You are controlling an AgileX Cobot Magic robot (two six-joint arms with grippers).
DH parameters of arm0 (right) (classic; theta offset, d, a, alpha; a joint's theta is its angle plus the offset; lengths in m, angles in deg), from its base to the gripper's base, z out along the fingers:
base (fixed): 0 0 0 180
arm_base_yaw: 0 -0.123 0 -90
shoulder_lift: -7.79 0 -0.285 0
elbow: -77.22 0 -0.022 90
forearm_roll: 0 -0.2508 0 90
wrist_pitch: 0 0 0.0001 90
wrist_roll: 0 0.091 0 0
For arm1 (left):
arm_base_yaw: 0 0.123 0 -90
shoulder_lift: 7.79 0 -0.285 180
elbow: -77.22 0 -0.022 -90
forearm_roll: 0 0.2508 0 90
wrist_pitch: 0 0 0.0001 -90
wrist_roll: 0 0.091 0 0
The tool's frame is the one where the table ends.
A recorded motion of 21 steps. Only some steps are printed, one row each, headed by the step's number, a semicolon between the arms.
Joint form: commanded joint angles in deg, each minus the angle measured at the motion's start. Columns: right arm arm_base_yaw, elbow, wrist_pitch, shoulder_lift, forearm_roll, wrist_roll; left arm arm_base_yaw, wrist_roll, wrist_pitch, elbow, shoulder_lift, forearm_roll.
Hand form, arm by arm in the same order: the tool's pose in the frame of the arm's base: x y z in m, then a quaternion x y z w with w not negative. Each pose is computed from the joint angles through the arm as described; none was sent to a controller.
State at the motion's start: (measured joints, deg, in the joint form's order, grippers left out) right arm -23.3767 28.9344 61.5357 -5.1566 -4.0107 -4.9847; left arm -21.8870 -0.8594 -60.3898 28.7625 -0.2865 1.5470
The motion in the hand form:
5: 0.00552 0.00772 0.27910 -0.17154 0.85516 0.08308 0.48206; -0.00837 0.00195 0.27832 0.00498 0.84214 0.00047 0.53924
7: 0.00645 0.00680 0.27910 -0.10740 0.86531 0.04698 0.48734; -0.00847 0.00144 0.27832 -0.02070 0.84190 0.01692 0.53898
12: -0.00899 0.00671 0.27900 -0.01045 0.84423 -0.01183 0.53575; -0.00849 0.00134 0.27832 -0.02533 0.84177 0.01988 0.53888
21: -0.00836 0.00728 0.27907 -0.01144 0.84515 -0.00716 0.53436; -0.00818 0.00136 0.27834 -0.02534 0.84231 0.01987 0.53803
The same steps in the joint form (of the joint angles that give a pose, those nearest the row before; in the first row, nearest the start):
5: 6.53 0.06 -0.80 0.34 -0.17 -0.86; 20.40 0.11 0.46 -0.11 -1.26 -0.29
7: 15.07 0.06 -0.80 0.40 -0.17 -0.86; 23.89 0.11 0.46 -0.11 -1.26 -0.29
12: 28.07 0.06 -0.80 6.59 -0.29 -0.86; 24.53 0.12 0.46 -0.11 -1.26 -0.29
21: 27.96 0.06 -0.80 6.36 -0.75 -0.86; 24.52 0.11 0.46 -0.11 -1.15 -0.29

